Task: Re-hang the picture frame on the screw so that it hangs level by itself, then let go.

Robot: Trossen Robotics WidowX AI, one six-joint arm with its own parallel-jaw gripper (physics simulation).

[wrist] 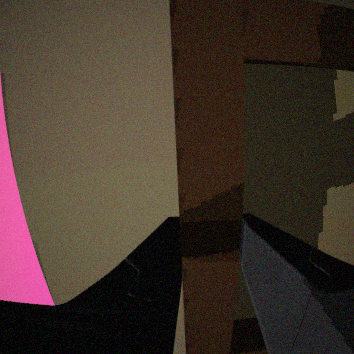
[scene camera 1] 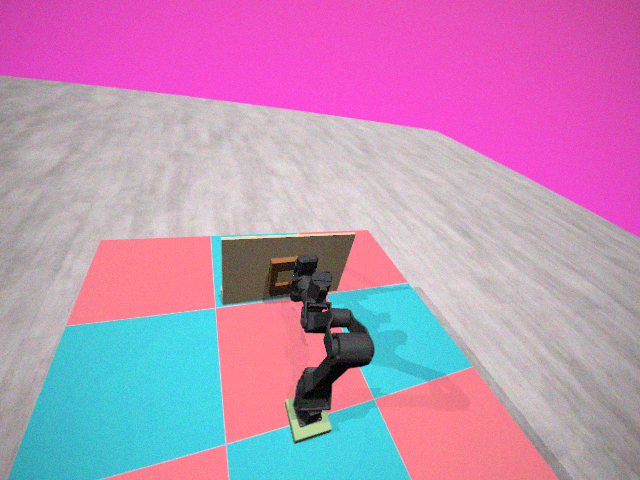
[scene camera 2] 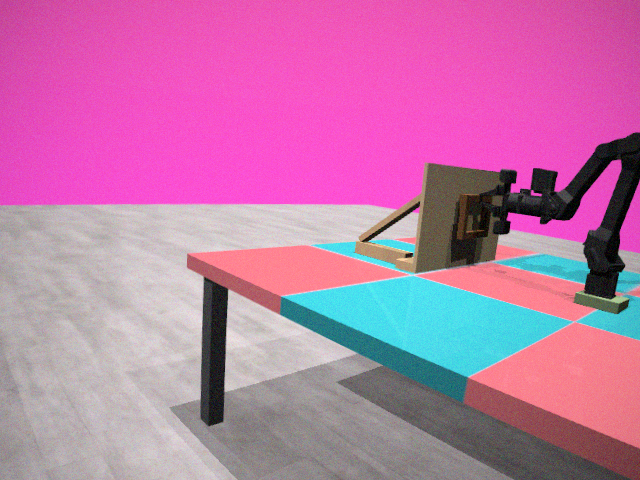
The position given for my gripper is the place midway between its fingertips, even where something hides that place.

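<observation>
Scene camera 2: my gripper [scene camera 2: 479, 198] holding a brown picture frame [scene camera 2: 473, 219]; a tan board [scene camera 2: 436, 248] visible too. Wrist view: brown picture frame [wrist: 256, 97], my gripper [wrist: 208, 226], tan board [wrist: 95, 157]. Scene camera 1: brown picture frame [scene camera 1: 281, 270], my gripper [scene camera 1: 296, 261].
</observation>
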